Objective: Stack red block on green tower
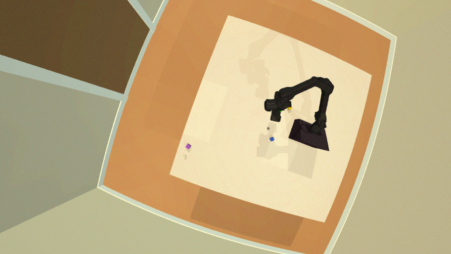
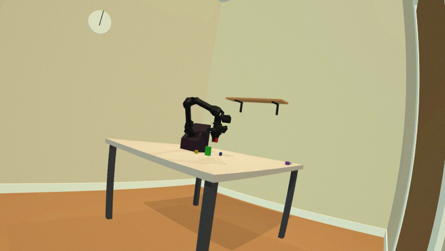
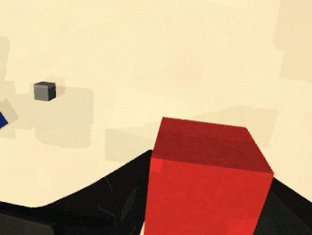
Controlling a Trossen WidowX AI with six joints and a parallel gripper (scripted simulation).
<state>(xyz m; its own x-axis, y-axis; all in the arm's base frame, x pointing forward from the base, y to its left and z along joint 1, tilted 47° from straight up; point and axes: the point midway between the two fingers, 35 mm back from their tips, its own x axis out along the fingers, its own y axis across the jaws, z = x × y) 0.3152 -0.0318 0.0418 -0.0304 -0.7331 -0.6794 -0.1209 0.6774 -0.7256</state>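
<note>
The yellow block is 13 cm behind my gripper tip, 11 cm below it and 6 cm to the right of it. The rest, counted from my gripper tip: small grey cube 14 cm to the left, 12 cm below, 3 cm behind; then red block 1 cm above; then blue cube 20 cm to the left, 11 cm below, 8 cm behind.
</note>
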